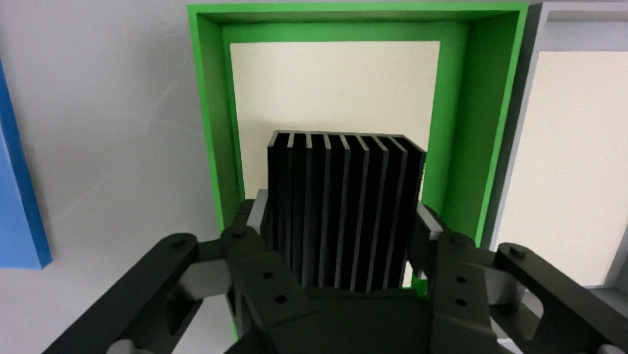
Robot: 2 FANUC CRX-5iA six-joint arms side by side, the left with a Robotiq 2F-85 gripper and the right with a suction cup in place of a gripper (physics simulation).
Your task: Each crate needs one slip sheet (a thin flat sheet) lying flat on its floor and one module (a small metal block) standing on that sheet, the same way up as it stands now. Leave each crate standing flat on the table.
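Observation:
My left gripper (342, 215) is shut on a black finned module (345, 210), with one finger on each side of it. The module is over the green crate (357, 7), in front of the lower part of its floor. A cream slip sheet (335, 85) lies flat on the green crate's floor; its lower part is hidden by the module and the gripper. To the right stands a grey crate (590, 7) with another cream slip sheet (575, 165) on its floor. Whether the module touches the sheet is hidden. My right suction cup does not show.
The grey crate stands close beside the green crate's right wall. A blue block or platform (17, 215) shows at the left edge, apart from the green crate. The grey table (120, 165) lies between them.

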